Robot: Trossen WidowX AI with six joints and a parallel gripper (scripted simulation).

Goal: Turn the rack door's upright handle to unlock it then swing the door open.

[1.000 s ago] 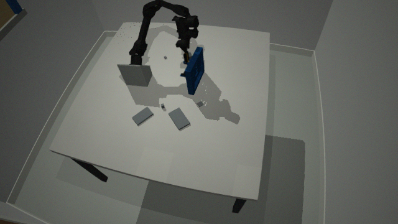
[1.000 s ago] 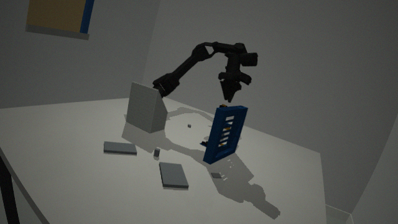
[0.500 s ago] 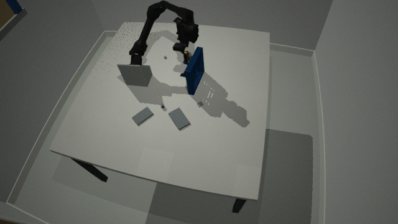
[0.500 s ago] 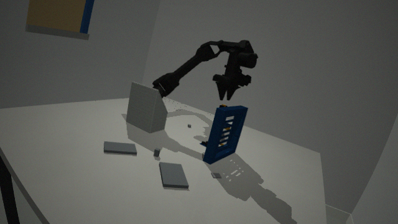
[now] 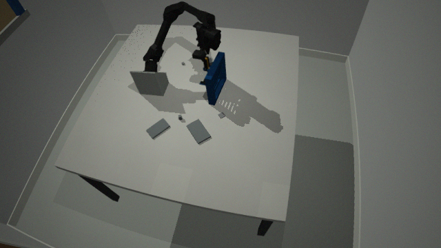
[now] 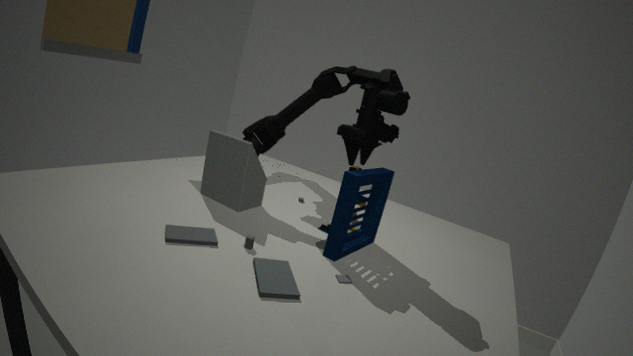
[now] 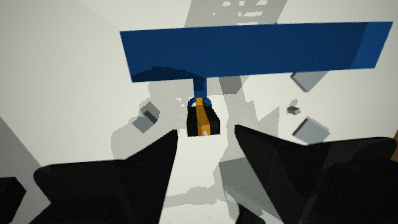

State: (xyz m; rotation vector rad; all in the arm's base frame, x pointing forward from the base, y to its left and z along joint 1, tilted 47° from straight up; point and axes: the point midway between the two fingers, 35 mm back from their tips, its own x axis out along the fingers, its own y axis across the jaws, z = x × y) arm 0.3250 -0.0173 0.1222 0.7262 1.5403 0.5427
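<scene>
My gripper tip is 1 cm past the orange handle and 8 cm above it. From my gripper tip the other things lie so: tile 12 cm ahead, 22 cm to the right, 20 cm below.
</scene>
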